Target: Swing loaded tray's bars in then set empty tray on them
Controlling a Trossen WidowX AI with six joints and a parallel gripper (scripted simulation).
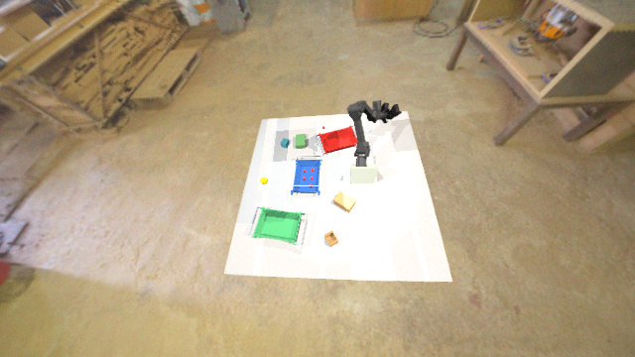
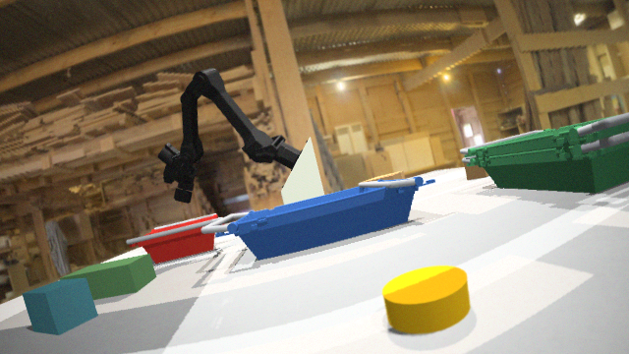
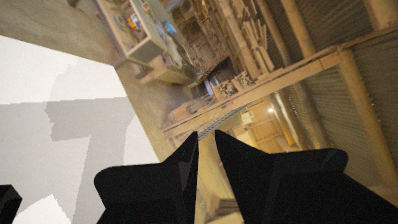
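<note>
Right now my gripper tip is 75 cm short of the green block, 18 cm above it and 10 cm to the right of it. From my gripper tip the other things lie so: tan block: 63 cm to the left, 39 cm ahead, 17 cm below; teal cube: 88 cm ahead, 18 cm below, 12 cm to the left; red tray: 45 cm ahead, 15 cm below, 11 cm to the left.
</note>
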